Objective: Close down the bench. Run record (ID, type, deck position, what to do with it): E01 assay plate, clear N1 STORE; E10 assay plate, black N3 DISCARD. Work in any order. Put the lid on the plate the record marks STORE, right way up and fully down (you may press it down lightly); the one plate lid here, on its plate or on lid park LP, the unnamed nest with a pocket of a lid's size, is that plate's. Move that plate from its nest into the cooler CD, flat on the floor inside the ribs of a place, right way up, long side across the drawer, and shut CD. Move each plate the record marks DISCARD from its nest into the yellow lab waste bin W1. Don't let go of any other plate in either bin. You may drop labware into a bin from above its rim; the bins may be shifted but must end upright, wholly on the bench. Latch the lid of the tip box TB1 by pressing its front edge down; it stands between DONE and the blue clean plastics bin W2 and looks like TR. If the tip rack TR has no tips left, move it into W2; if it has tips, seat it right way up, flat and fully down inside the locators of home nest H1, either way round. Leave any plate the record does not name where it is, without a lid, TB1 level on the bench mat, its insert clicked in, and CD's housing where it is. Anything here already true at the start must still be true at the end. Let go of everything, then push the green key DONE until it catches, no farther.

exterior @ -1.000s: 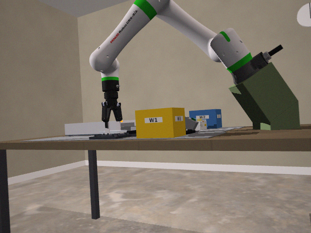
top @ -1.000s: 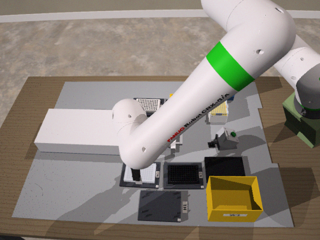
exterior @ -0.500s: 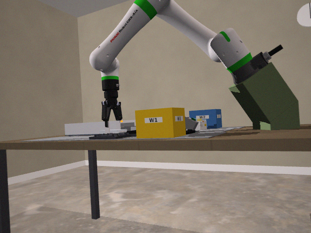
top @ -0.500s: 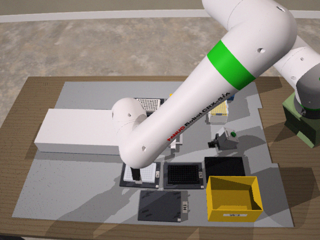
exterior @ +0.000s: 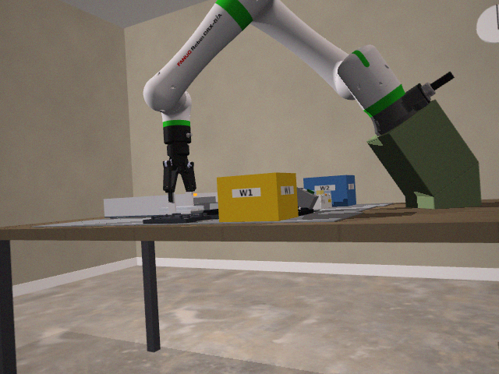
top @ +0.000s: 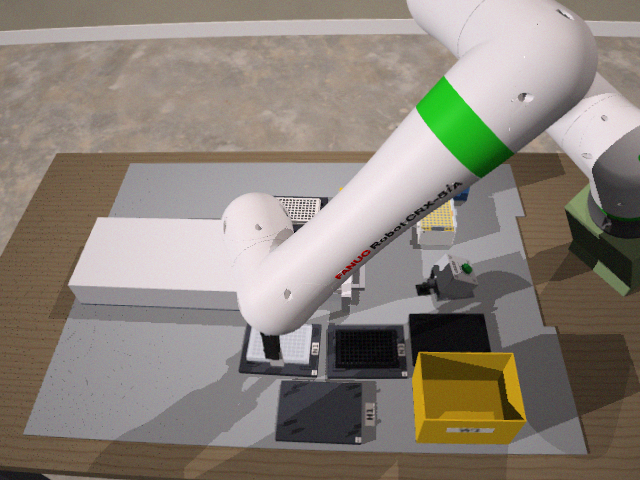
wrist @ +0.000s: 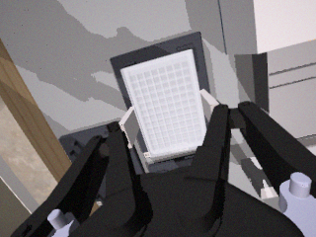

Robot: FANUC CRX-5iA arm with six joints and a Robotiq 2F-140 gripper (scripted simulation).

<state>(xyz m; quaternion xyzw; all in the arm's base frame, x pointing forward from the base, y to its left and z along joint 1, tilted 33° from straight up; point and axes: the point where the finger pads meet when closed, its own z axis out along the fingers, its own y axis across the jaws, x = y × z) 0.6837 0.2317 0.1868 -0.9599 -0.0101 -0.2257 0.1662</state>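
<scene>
Right now the nest N1 is 4 cm below my hand. The rest, counted from my hand: black plate (18 cm behind, 2 cm to the right, 3 cm below); then home nest H1 (11 cm behind, 12 cm to the left, 4 cm below); then nest N3 (18 cm behind, 2 cm to the right, 4 cm below).
</scene>
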